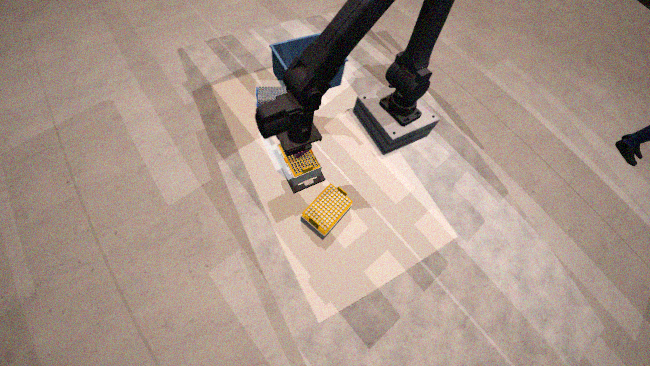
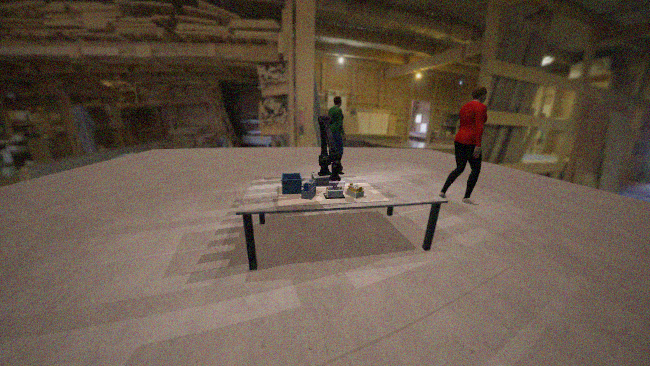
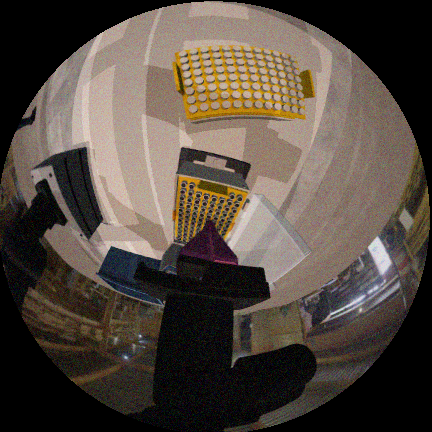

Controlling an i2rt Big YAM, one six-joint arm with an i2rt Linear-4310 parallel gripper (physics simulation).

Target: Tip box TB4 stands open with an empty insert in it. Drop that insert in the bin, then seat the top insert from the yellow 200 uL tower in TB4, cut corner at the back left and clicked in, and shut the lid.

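TB4 (image 1: 309,178) (image 2: 334,192) (image 3: 212,174) is a grey box with a yellow insert (image 1: 310,162) (image 3: 187,200) on its top, which shows rows of round dark-centred holes. Its clear lid (image 1: 275,157) (image 3: 267,245) stands open along one side. My gripper (image 1: 300,154) (image 3: 208,222) is shut, its purple fingertips together over the insert and hiding its far part; whether they touch it cannot be told. The yellow tower (image 1: 327,209) (image 2: 355,191) (image 3: 245,82) stands apart from TB4, its top insert full of pale round tops. Cut corners are too small to tell.
The blue bin (image 1: 281,65) (image 2: 291,183) (image 3: 117,270) stands beyond TB4; its contents are hidden. A grey-and-blue tip rack (image 1: 269,93) (image 2: 308,189) stands between them. A dark holder (image 1: 296,188) (image 3: 186,154) juts from under TB4. The arm's base block (image 1: 372,131) (image 3: 75,185) stands to one side.
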